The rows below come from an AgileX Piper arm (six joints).
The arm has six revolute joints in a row. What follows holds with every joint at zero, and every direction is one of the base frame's.
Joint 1 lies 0.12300 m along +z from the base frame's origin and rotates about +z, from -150.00 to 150.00 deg.
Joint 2 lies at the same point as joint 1 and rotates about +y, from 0.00 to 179.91 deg.
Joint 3 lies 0.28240 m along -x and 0.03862 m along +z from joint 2 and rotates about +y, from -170.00 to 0.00 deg.
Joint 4 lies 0.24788 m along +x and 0.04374 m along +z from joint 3 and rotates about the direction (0.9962, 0, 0.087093), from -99.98 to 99.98 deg.
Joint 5 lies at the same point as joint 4 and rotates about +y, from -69.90 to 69.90 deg.
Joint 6 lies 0.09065 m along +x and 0.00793 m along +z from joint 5 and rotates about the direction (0.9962, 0, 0.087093), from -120.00 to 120.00 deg.
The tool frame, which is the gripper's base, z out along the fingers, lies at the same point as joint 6; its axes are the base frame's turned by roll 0.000, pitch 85.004 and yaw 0.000 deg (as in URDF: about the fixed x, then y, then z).
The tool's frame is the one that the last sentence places.
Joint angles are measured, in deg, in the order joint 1, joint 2, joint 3, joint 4, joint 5, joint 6. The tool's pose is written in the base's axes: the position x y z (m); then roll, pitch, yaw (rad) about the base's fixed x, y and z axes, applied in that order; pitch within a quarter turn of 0, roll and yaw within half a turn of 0. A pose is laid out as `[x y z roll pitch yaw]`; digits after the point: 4 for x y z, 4 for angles.
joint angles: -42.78, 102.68, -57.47, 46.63, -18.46, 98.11
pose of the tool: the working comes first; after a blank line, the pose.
Where each joint sits with the arm in this pose, in the base's axes (m; each line is computed from the numbers above, not from the rounded line before):
joint 1: 0.0000 0.0000 0.1230
joint 2: 0.0000 0.0000 0.1230
joint 3: 0.0732 -0.0677 0.3900
joint 4: 0.2241 -0.2074 0.2449
joint 5: 0.2241 -0.2074 0.2449
joint 6: 0.2676 -0.2762 0.2043
the tool: 0.2676 -0.2762 0.2043

[0.2676 -0.2762 0.2043 2.1975 -0.7057 0.1250]
